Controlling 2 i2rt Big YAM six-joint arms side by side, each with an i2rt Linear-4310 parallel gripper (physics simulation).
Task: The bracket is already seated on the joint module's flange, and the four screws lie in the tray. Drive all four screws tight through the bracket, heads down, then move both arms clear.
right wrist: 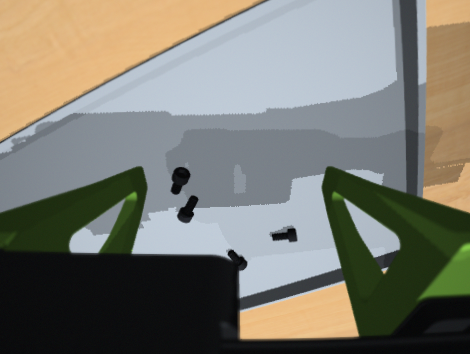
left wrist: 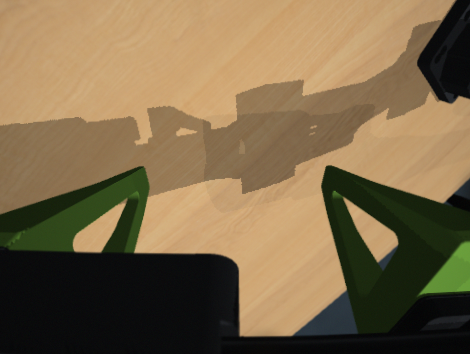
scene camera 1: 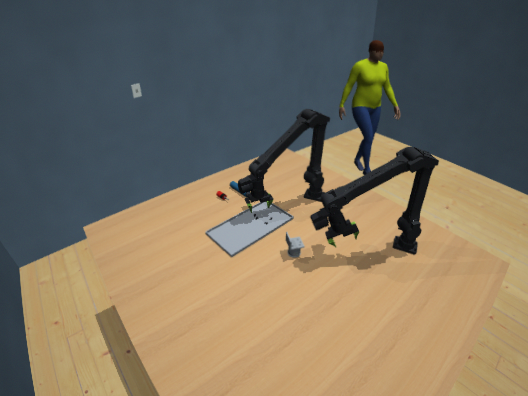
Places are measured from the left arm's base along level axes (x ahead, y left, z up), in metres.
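Pixels of known places: left gripper, between the fingertips: [left wrist: 235,176] [scene camera 1: 345,242]; right gripper, between the fingertips: [right wrist: 234,176] [scene camera 1: 259,210]; left arm's base, origin of its link: [left wrist: 451,53] [scene camera 1: 404,246]; right arm's base, origin of its link: [scene camera 1: 314,196].
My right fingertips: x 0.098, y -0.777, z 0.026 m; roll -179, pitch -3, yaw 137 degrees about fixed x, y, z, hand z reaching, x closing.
Observation:
For each thing: its middle in the pictures, then the offset to it from my right fingertips. Level surfaces: height alone.
- grey tray, middle of its body: [right wrist: 132,254] [scene camera 1: 250,225] dz -0.018, dx +0.113, dy +0.007 m
- second screw, middle of its body: [right wrist: 189,208] dz -0.018, dx +0.046, dy +0.007 m
- third screw, middle of its body: [right wrist: 284,235] dz -0.018, dx +0.019, dy +0.076 m
- fourth screw, middle of its body: [right wrist: 236,259] dz -0.018, dx +0.062, dy +0.070 m
- grey bracket, middle of its body: [scene camera 1: 295,240] dz +0.056, dx +0.188, dy +0.283 m
- joint module, middle of its body: [scene camera 1: 294,248] dz +0.006, dx +0.188, dy +0.283 m
- red-handled tool, middle of its body: [scene camera 1: 223,196] dz -0.009, dx -0.027, dy -0.257 m
- blue tool, middle of its body: [scene camera 1: 243,191] dz -0.006, dx -0.126, dy -0.181 m
- table, height of its surface: dz -0.026 m
Four black screws lie loose in the grey tray [scene camera 1: 227,241] [right wrist: 320,60]; in the right wrist view they are one screw [right wrist: 180,179], a second screw [right wrist: 187,209], a third screw [right wrist: 284,235] and a fourth screw [right wrist: 238,260] partly behind the gripper body. My right gripper [scene camera 1: 259,204] [right wrist: 234,176] is open and empty above the tray. The grey bracket [scene camera 1: 297,243] sits on the joint module [scene camera 1: 294,253], right of the tray in the scene view; its holes are too small to make out. My left gripper [scene camera 1: 343,239] [left wrist: 235,176] is open and empty, above the table right of the bracket.
A red-handled tool [scene camera 1: 221,195] and a blue tool [scene camera 1: 237,187] lie on the table [scene camera 1: 300,320] behind the tray, the blue one partly behind the right arm. A person [scene camera 1: 370,90] stands on the floor behind the arms. A wooden beam [scene camera 1: 125,350] runs along the front left.

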